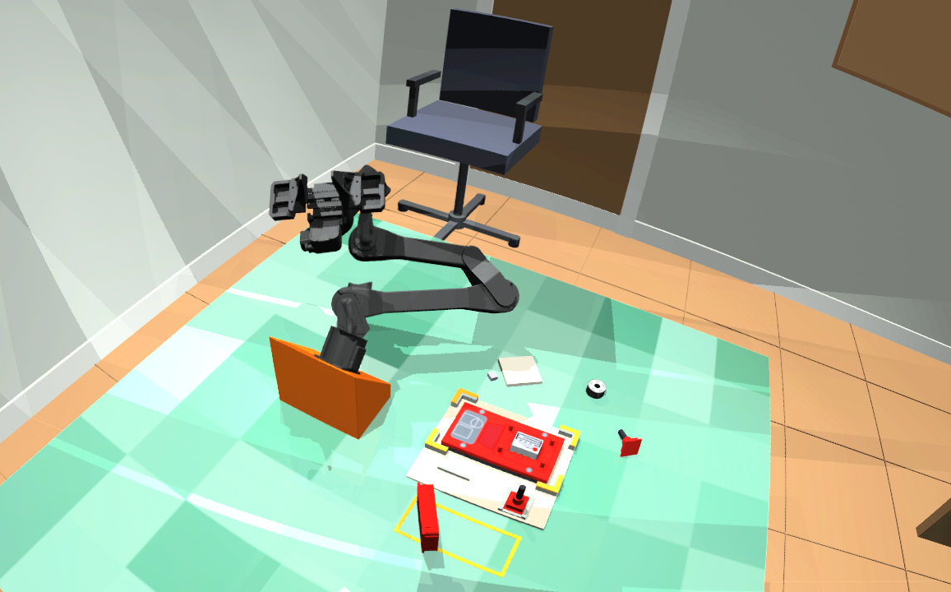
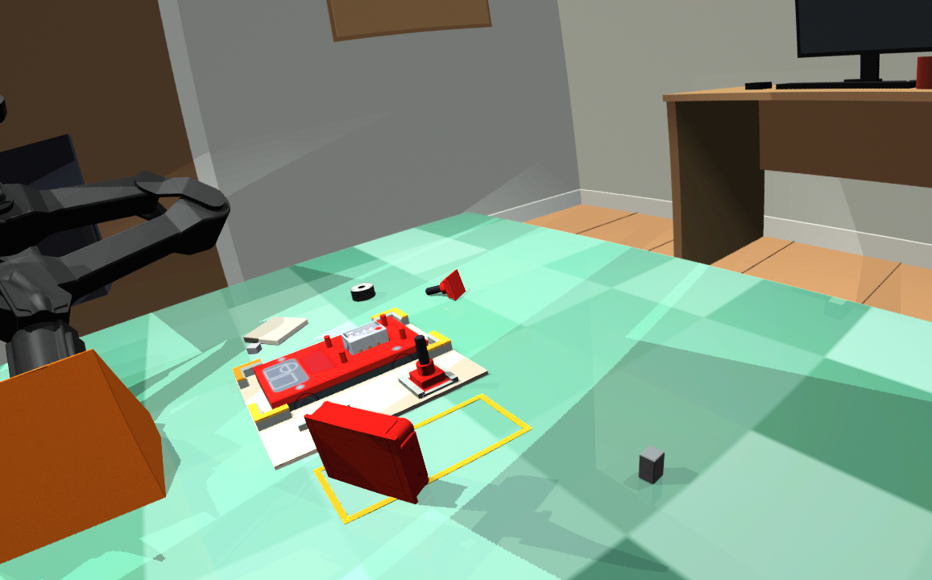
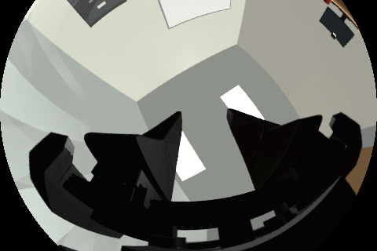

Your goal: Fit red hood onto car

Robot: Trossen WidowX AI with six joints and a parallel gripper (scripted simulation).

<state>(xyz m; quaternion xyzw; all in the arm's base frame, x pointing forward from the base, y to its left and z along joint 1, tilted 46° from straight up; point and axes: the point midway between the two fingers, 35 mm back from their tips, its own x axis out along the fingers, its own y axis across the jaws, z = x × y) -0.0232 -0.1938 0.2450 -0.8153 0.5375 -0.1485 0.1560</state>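
My gripper tip is 42 cm above the red hood, 31 cm short of it and 14 cm to the left of it. From my gripper tip the other things lie so: thin white bar (45 cm below, 32 cm to the right, 31 cm ahead); white plate (45 cm below, 29 cm to the left, 27 cm ahead); grey engine block (43 cm below, 38 cm ahead, 10 cm to the left).
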